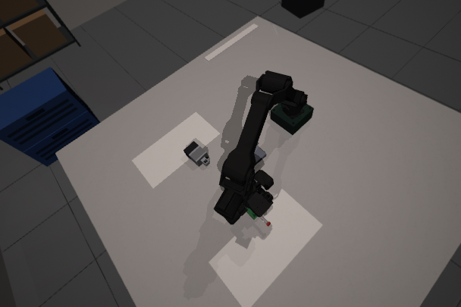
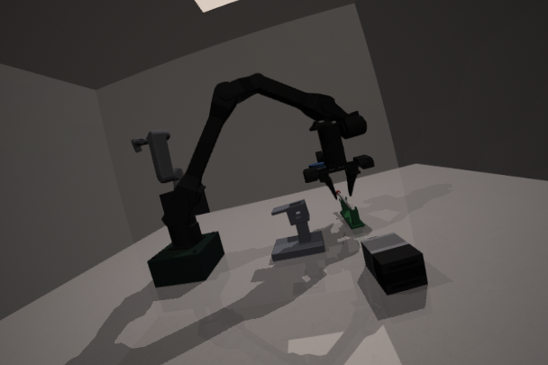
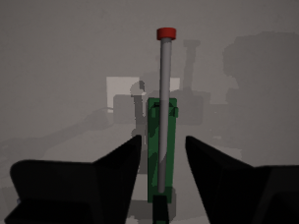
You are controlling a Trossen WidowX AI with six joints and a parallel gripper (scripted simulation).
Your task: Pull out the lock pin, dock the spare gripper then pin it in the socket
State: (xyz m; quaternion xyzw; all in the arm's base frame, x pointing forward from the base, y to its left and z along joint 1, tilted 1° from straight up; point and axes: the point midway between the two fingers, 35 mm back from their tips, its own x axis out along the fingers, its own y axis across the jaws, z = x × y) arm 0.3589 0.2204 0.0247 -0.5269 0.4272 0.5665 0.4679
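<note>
The green stand lies 4 cm to the right of my gripper tip, 3 cm below it and 1 cm ahead of it. Also, from my gripper tip: spare gripper 29 cm to the right, 6 cm ahead, 3 cm below; then grey mount 17 cm to the right, 10 cm behind.
</note>
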